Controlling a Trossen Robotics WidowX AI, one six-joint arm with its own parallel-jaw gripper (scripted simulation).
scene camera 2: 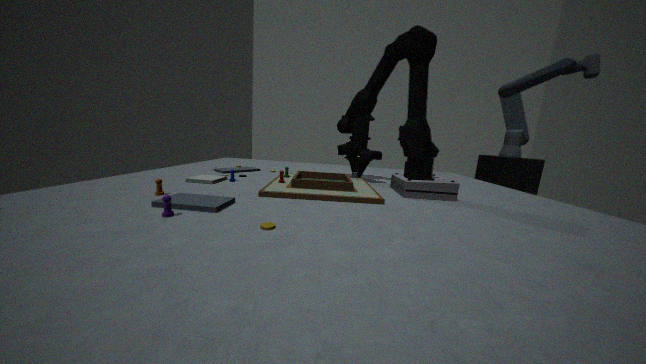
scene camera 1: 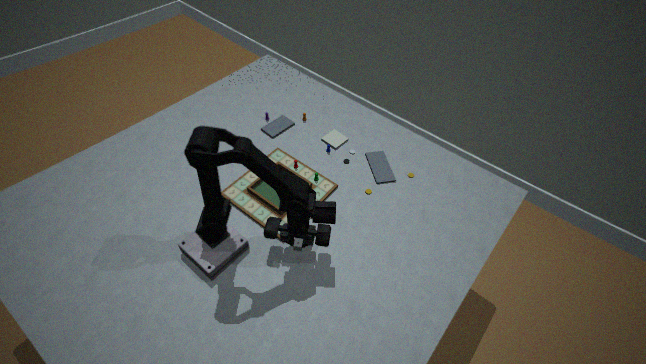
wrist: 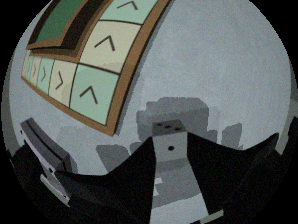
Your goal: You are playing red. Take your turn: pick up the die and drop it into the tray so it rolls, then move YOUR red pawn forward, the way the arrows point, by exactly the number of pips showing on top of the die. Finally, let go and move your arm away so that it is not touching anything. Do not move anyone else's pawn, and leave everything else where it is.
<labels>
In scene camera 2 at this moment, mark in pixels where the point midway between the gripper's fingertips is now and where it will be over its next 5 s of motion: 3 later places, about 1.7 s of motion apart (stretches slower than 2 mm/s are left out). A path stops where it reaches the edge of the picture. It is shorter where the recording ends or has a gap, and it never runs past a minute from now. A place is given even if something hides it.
The gripper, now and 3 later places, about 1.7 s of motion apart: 356, 176; 340, 146; 317, 157; 324, 138
</labels>
